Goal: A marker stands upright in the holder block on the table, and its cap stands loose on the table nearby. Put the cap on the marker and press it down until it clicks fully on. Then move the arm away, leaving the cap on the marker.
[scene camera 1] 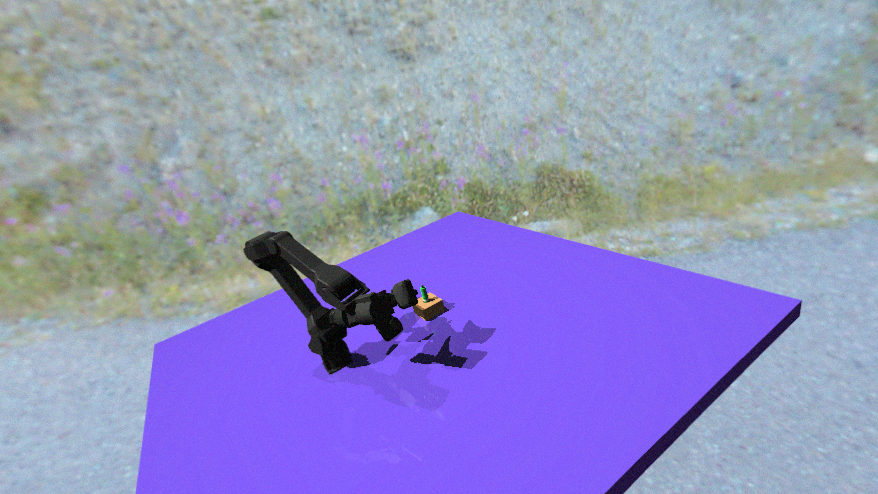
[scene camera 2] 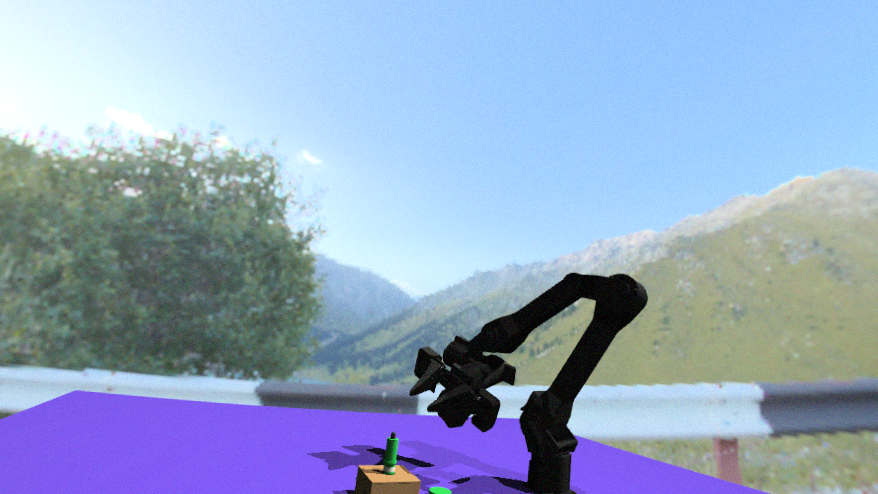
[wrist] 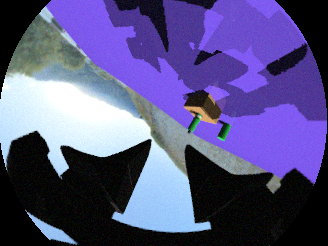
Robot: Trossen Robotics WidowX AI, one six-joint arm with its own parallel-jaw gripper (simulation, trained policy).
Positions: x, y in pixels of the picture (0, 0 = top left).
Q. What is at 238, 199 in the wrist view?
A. The gripper.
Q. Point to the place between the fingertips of the gripper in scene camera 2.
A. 418, 400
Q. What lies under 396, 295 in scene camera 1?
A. The gripper.
